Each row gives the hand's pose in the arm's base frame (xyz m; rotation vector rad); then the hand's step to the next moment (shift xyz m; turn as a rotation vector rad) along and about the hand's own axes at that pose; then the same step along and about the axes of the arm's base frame.
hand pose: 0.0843 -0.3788 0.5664 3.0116 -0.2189 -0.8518
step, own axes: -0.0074 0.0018 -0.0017 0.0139 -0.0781 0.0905
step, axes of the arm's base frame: -0.0056 -0.0008 0.0054 -0.0251 0.0785 -0.0877
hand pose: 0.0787 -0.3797 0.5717 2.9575 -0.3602 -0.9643
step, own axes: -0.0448 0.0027 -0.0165 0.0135 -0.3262 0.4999
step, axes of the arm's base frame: -0.0261 0.0062 0.0396 -0.2109 0.3452 -0.4391
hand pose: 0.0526 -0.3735 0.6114 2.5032 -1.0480 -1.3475
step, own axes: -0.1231 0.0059 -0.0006 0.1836 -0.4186 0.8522
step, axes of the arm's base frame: -0.0478 0.0717 0.0881 -0.3720 0.3853 -0.8052
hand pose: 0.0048 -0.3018 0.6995 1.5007 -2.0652 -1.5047
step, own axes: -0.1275 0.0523 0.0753 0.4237 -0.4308 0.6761
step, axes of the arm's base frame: -0.0190 0.1458 0.0551 -0.3670 0.0880 -0.8245
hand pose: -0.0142 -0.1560 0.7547 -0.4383 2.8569 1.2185
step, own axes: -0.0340 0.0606 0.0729 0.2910 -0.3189 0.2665
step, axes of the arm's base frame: 0.0095 0.1002 -0.0042 -0.2256 -0.0949 -0.4444
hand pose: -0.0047 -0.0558 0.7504 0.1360 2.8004 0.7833
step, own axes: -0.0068 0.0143 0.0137 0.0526 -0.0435 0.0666
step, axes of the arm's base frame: 0.0103 0.0180 -0.0026 -0.0359 0.0041 -0.0883
